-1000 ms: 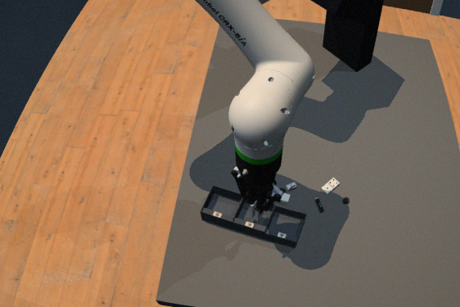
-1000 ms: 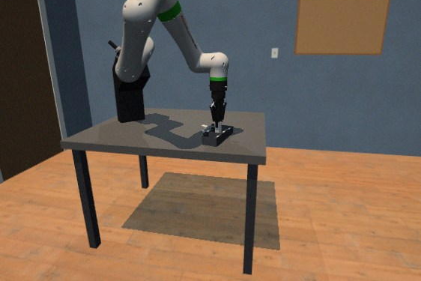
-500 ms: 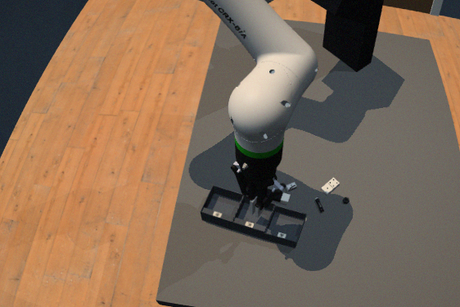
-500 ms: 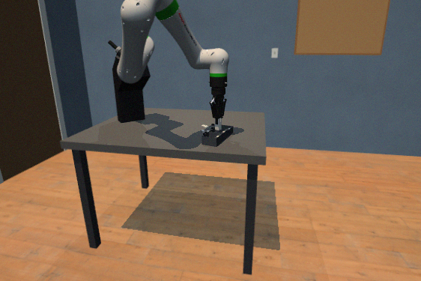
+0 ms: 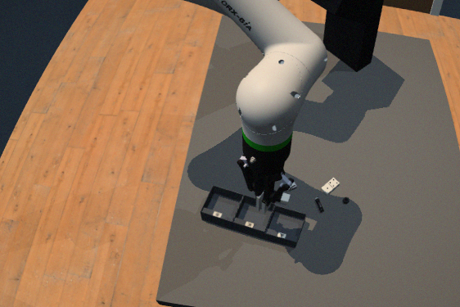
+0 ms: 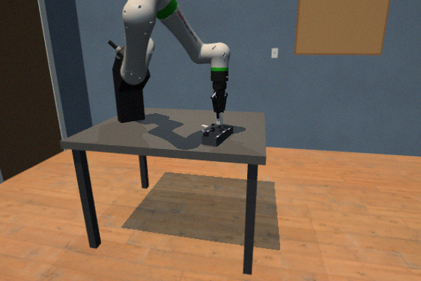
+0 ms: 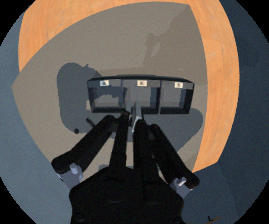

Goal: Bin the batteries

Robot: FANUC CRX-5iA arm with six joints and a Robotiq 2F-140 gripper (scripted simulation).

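The dark cylindrical battery is 160 mm to the left of my hand, 100 mm below it and 30 mm behind it. Round my hand: black bin (90 mm below, 20 mm to the right); grey piece (100 mm below, 100 mm behind, 90 mm to the left); white domino (200 mm to the left, 100 mm below, 90 mm behind).
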